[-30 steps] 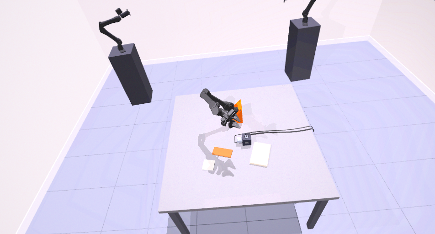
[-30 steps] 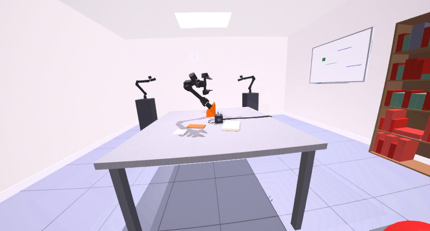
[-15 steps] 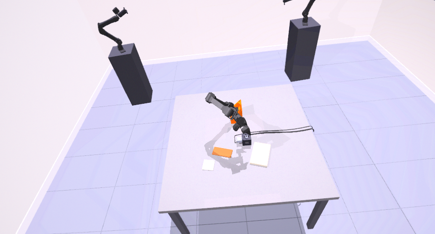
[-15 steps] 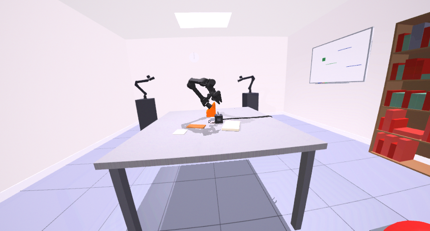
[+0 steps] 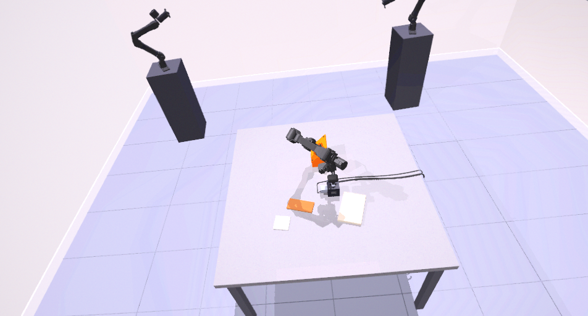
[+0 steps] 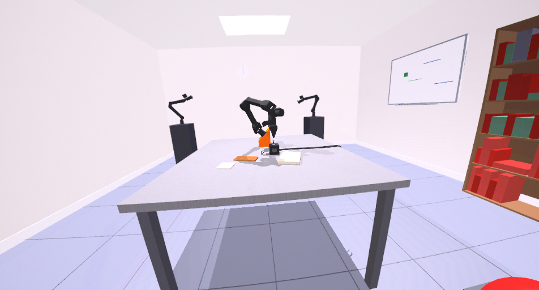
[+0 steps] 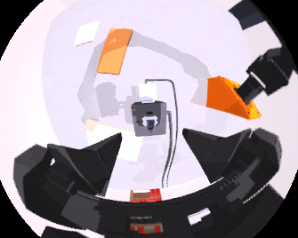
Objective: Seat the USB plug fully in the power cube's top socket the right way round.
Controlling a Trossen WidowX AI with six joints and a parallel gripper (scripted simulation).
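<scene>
Right now my gripper tip is 4 cm above the USB plug. Also, from my gripper tip: orange card: 7 cm ahead, 22 cm to the right, 13 cm below; white card: 17 cm ahead, 35 cm to the right, 13 cm below; notepad: 15 cm ahead, 9 cm to the left, 13 cm below.
</scene>
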